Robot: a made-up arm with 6 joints. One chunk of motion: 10 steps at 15 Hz.
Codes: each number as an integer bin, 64 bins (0 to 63) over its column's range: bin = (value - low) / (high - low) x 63, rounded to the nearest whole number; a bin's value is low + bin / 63 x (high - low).
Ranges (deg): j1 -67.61..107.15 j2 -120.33..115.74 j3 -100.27..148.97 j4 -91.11..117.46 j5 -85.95..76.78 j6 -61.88..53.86
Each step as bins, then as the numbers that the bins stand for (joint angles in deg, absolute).
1 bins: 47 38 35 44 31 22
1 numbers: 62.77 22.06 38.20 54.56 -5.88 -21.46
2 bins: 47 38 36 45 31 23
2 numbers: 62.77 22.06 42.15 57.87 -5.88 -19.63
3 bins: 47 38 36 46 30 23
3 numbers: 62.77 22.06 42.15 61.18 -8.46 -19.63
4 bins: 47 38 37 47 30 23
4 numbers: 62.77 22.06 46.11 64.49 -8.46 -19.63
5 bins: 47 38 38 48 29 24
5 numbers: 62.77 22.06 50.07 67.80 -11.04 -17.79
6 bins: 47 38 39 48 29 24
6 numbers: 62.77 22.06 54.02 67.80 -11.04 -17.79
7 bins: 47 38 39 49 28 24
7 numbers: 62.77 22.06 54.02 71.11 -13.63 -17.79
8 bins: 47 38 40 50 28 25
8 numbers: 62.77 22.06 57.98 74.42 -13.63 -15.95
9 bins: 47 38 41 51 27 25
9 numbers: 62.77 22.06 61.93 77.73 -16.21 -15.95
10 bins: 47 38 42 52 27 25
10 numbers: 62.77 22.06 65.89 81.04 -16.21 -15.95
